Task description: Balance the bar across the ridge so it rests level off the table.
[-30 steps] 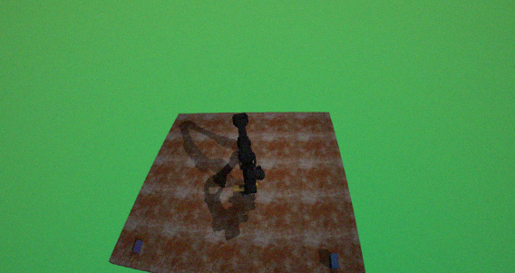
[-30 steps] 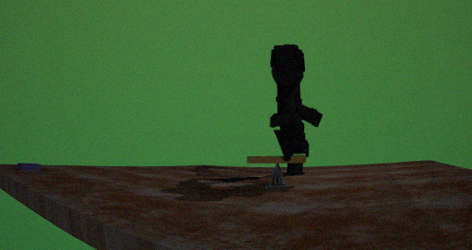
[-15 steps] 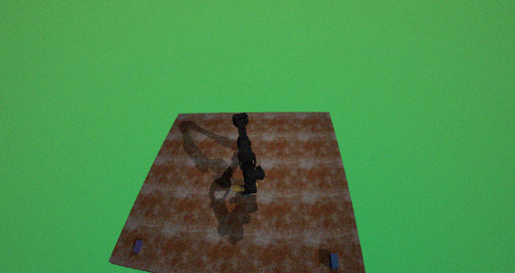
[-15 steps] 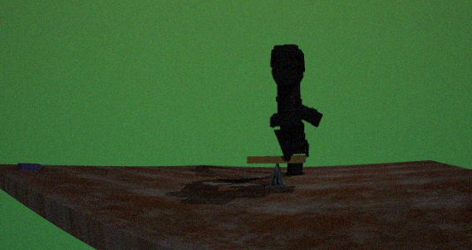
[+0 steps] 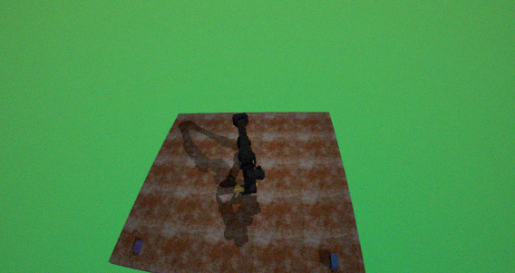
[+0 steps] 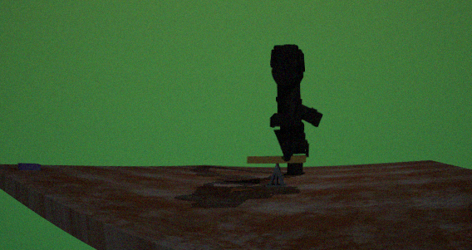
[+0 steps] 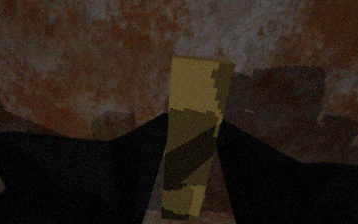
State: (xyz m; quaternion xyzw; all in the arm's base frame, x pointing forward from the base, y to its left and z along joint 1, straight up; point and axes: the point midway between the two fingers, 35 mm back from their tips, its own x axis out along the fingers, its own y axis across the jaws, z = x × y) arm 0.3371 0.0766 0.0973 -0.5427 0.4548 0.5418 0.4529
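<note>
My gripper tip is now 30 mm to the left of the yellow bar. The rest, counted from my gripper tip: blue block: 420 mm to the left, 400 mm ahead, 50 mm below; then purple block: 580 mm to the right, 400 mm ahead, 50 mm below.
</note>
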